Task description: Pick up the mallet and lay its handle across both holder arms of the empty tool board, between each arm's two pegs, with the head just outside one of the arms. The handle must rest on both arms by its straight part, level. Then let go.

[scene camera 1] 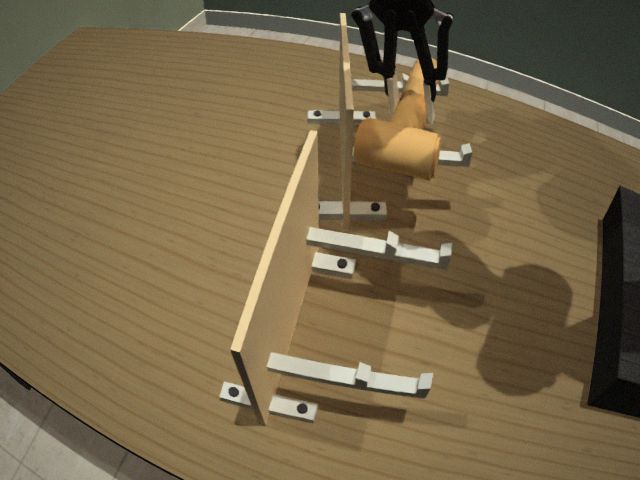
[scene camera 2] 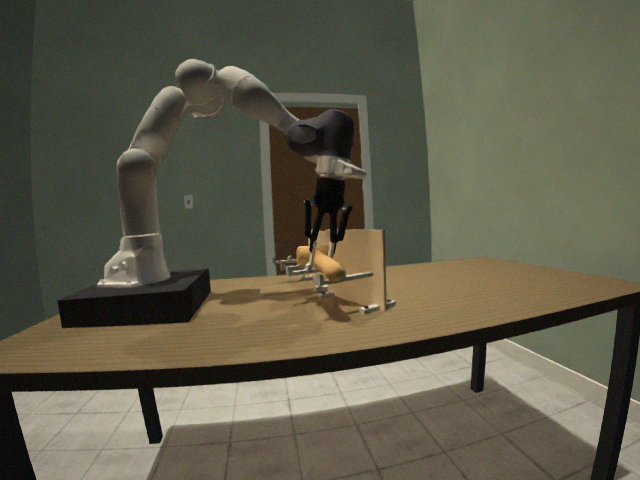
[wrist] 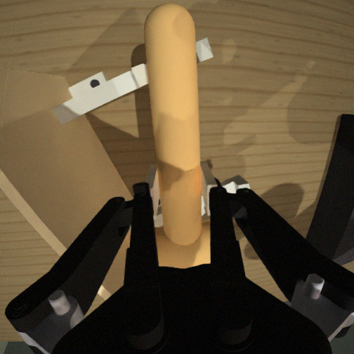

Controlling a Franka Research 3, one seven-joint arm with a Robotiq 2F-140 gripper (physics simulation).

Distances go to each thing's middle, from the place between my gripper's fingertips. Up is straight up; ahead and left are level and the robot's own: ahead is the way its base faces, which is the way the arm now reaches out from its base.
I see the orange mallet (scene camera 1: 402,146) 20 mm to the right of my hand and 10 mm above it.
